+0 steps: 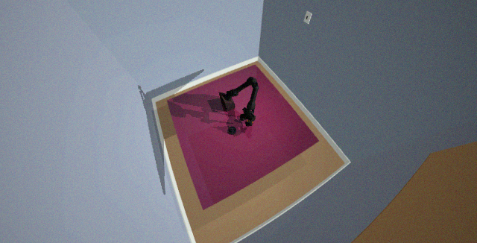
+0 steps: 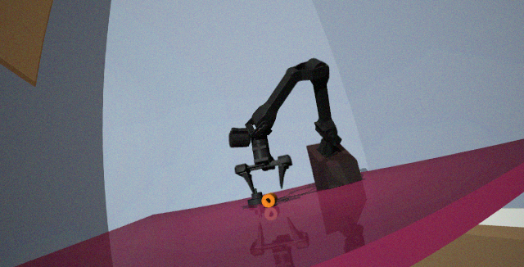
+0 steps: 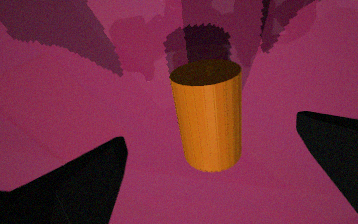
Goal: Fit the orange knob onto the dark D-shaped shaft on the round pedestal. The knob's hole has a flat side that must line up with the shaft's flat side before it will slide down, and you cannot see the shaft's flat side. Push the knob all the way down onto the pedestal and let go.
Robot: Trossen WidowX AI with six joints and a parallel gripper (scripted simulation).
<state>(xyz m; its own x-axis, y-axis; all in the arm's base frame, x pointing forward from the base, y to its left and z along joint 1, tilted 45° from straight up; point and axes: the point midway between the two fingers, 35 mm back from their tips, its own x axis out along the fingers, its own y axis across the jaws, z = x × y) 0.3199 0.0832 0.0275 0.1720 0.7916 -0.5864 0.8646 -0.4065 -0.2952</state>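
Right now the orange knob is 10 mm to the left of my gripper tip and 30 mm below it. Round my gripper tip: dark shaft (20 mm behind, 200 mm to the right, 20 mm below).
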